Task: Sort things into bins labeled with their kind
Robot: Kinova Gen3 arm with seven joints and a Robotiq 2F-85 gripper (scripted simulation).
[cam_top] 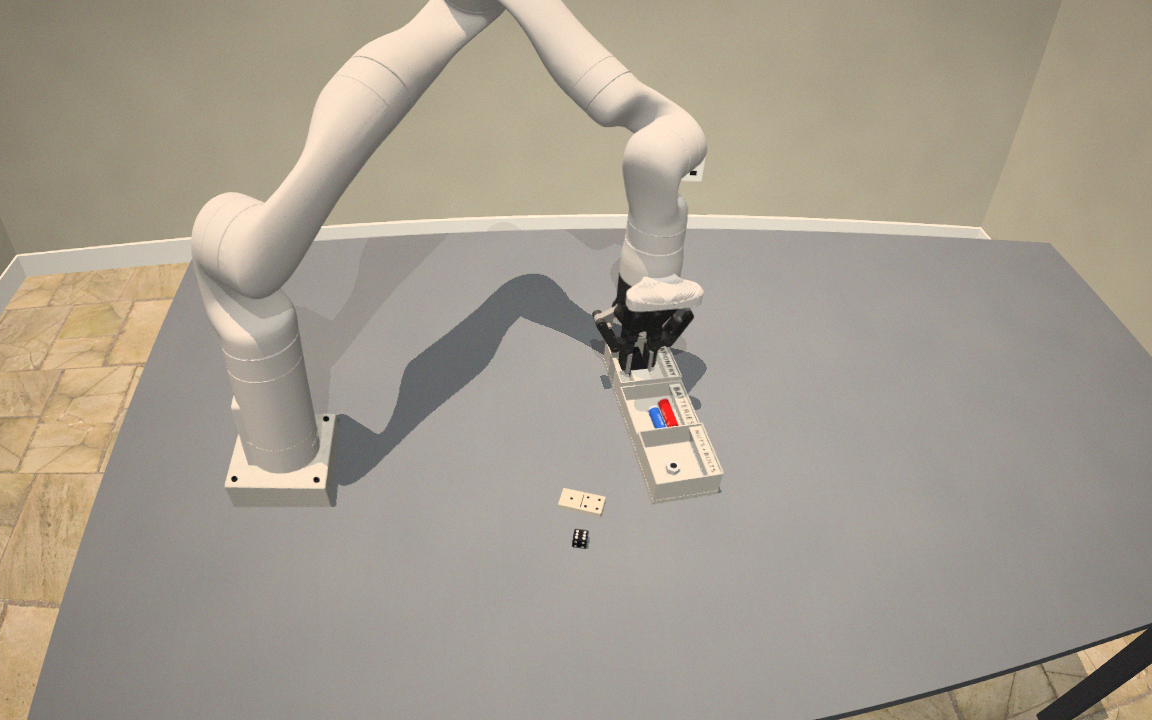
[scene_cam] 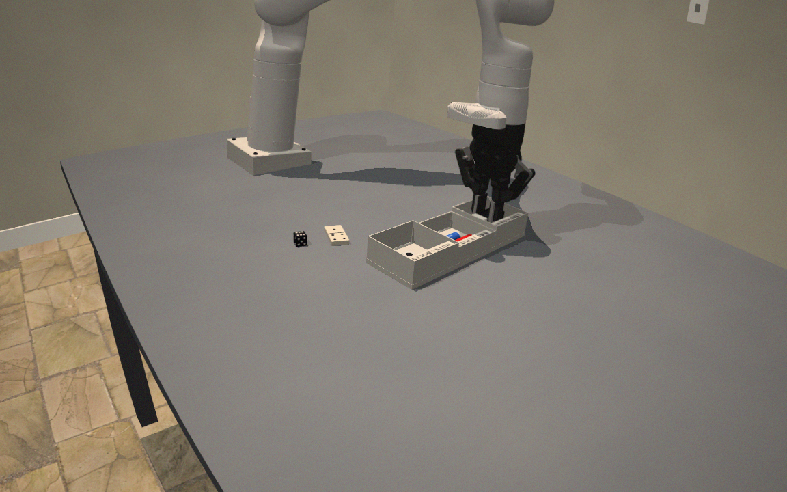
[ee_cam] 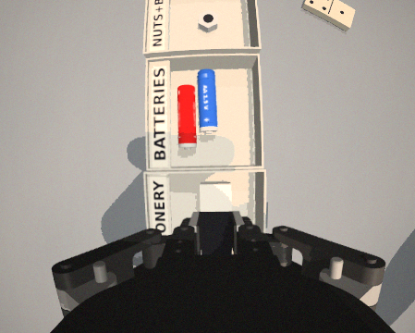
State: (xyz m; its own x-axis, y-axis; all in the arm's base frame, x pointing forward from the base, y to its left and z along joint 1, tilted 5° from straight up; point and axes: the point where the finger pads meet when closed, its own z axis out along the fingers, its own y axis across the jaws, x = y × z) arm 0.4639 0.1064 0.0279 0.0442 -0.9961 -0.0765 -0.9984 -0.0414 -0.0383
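Right now my hand is 8 cm to the left of the bin row, 2 cm above it and 1 cm short of it. From my hand the other things lie so: blue battery 10 cm to the right, 2 cm below, 1 cm ahead; then red battery 8 cm to the right, 2 cm below, 2 cm ahead; then black-and-white eraser 2 cm below, 1 cm to the right.
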